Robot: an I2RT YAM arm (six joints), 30 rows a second.
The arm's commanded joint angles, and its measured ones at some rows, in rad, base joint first. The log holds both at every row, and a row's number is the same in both.
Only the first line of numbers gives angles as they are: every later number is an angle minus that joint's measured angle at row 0.
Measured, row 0:
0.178 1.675 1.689 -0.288 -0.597 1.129
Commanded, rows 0 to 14:
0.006 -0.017 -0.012 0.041 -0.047 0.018
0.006 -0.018 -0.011 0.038 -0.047 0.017
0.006 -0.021 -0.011 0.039 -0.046 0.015
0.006 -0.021 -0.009 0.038 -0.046 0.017
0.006 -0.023 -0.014 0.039 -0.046 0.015
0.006 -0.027 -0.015 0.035 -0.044 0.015
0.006 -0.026 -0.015 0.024 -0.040 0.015
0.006 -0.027 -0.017 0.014 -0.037 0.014
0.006 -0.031 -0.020 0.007 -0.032 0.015
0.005 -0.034 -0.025 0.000 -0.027 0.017
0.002 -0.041 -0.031 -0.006 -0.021 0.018
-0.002 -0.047 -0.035 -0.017 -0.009 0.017
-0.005 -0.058 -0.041 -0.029 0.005 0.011
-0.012 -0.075 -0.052 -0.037 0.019 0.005
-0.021 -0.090 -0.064 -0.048 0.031 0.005
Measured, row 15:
-0.003 -0.017 -0.029 -0.002 -0.007 0.021
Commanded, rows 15 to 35:
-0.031 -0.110 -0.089 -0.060 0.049 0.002
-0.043 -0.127 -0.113 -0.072 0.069 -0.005
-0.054 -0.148 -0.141 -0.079 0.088 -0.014
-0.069 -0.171 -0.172 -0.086 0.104 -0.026
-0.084 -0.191 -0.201 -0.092 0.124 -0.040
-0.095 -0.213 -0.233 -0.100 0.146 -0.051
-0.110 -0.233 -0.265 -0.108 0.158 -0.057
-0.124 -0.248 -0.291 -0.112 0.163 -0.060
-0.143 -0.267 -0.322 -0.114 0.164 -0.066
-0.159 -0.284 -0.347 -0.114 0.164 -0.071
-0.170 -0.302 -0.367 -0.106 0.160 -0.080
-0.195 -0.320 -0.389 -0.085 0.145 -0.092
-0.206 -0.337 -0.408 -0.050 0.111 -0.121
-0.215 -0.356 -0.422 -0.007 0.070 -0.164
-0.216 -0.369 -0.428 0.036 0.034 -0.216
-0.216 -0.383 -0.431 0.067 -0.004 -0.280
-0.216 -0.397 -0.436 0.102 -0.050 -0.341
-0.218 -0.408 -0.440 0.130 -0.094 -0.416
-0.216 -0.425 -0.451 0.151 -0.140 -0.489
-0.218 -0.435 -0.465 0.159 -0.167 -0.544
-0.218 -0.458 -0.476 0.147 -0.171 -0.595
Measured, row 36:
-0.221 -0.376 -0.446 0.039 -0.018 -0.310
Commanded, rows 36 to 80:
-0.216 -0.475 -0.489 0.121 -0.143 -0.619
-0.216 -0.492 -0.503 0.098 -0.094 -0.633
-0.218 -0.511 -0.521 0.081 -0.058 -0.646
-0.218 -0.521 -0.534 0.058 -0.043 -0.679
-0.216 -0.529 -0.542 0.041 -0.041 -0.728
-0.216 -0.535 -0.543 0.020 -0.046 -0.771
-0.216 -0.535 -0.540 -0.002 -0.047 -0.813
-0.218 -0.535 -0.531 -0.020 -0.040 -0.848
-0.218 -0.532 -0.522 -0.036 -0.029 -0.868
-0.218 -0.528 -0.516 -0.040 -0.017 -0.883
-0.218 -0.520 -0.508 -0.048 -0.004 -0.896
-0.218 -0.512 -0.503 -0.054 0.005 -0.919
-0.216 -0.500 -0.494 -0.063 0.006 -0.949
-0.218 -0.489 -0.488 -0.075 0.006 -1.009
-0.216 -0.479 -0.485 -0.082 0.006 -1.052
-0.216 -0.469 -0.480 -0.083 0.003 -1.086
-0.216 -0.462 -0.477 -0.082 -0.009 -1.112
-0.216 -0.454 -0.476 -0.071 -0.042 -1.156
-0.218 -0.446 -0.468 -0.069 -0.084 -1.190
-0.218 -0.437 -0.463 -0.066 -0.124 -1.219
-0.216 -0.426 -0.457 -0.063 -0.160 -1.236
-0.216 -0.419 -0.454 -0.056 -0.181 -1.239
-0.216 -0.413 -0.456 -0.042 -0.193 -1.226
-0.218 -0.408 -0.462 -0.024 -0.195 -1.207
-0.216 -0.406 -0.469 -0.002 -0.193 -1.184
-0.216 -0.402 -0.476 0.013 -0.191 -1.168
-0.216 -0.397 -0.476 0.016 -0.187 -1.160
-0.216 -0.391 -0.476 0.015 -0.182 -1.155
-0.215 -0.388 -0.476 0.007 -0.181 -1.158
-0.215 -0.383 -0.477 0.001 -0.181 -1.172
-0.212 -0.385 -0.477 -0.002 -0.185 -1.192
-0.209 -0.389 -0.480 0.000 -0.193 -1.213
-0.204 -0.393 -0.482 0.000 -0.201 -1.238
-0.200 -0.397 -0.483 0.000 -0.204 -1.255
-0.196 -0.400 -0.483 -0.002 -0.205 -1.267
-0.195 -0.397 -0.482 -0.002 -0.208 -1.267
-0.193 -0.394 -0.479 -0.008 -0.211 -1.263
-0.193 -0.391 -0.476 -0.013 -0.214 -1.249
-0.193 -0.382 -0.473 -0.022 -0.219 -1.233
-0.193 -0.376 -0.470 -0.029 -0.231 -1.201
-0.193 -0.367 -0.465 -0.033 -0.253 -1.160
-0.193 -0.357 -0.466 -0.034 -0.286 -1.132
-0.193 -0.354 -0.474 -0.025 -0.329 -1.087
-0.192 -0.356 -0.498 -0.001 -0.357 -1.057
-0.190 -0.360 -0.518 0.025 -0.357 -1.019
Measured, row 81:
-0.198 -0.374 -0.490 -0.019 -0.245 -1.155
